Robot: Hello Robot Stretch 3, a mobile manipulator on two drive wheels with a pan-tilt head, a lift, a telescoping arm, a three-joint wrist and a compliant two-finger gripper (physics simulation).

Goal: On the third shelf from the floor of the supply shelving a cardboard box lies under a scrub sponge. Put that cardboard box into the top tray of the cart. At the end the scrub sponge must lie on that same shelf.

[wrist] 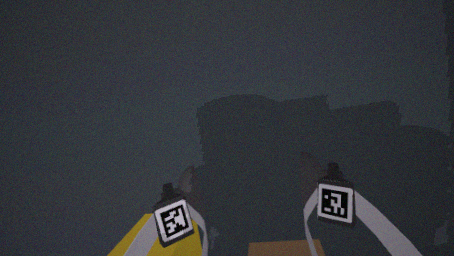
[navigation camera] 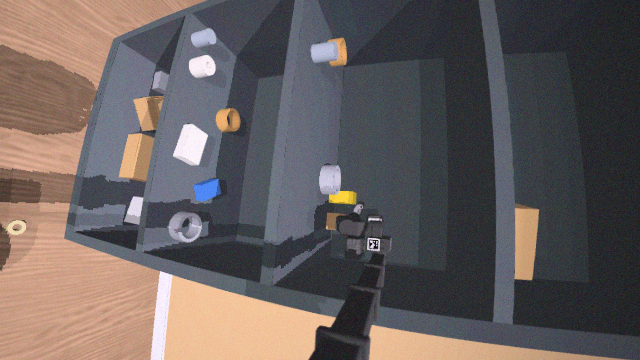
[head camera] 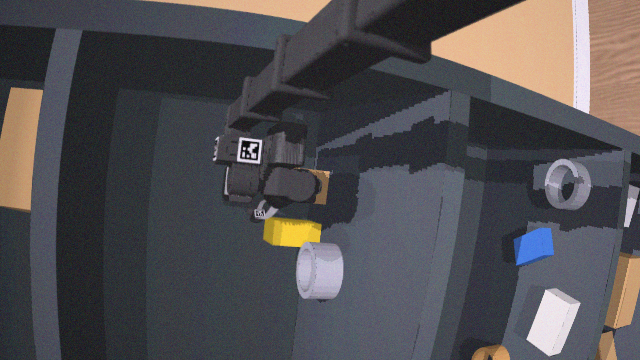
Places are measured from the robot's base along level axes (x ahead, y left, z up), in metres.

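Pixels of known places: gripper, between the fingertips: (wrist: 249, 178) (navigation camera: 361, 217).
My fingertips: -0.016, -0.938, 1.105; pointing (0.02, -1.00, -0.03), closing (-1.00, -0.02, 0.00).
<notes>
Behind a point stands the place of what it marks, as x, y, z.
The views lie sideways, with the floor at the left in the navigation view. The cardboard box (head camera: 322, 187) @(-0.030, -0.858, 1.001) (navigation camera: 332, 221) @(-0.031, -0.858, 1.014) (wrist: 285, 248) @(-0.037, -0.937, 1.041) sits on the third shelf (head camera: 380, 260) @(0.074, -0.629, 0.991) (navigation camera: 305, 150) @(0.183, -0.624, 0.991), partly hidden by the wrist in the head view. The yellow scrub sponge (head camera: 295, 233) @(0.057, -0.873, 1.039) (navigation camera: 343, 197) @(0.058, -0.873, 1.047) (wrist: 187, 250) @(0.035, -0.911, 1.066) lies beside it on that shelf, between the box and a grey ring. My gripper (head camera: 271, 205) (navigation camera: 357, 214) @(-0.016, -0.938, 1.105) (wrist: 249, 178) @(-0.016, -0.938, 1.105) is open, its fingers wide apart. In the wrist view the box's top edge shows low between the fingers, and the sponge shows behind the left finger. The cart does not show.
The grey ring (head camera: 322, 271) @(0.109, -0.752, 1.028) (navigation camera: 330, 180) @(0.111, -0.753, 1.029) stands beside the sponge. A larger cardboard box (head camera: 17, 150) @(-0.022, -0.625, 1.518) (navigation camera: 526, 244) @(-0.026, -0.625, 1.528) is one shelf higher. The shelf below holds a blue block (head camera: 535, 246) @(0.056, -0.692, 0.574) (navigation camera: 207, 190) @(0.055, -0.695, 0.574), a white box (head camera: 554, 321) @(0.203, -0.600, 0.574) (navigation camera: 191, 145) @(0.205, -0.603, 0.574) and rings. The side panel is close to my arm.
</notes>
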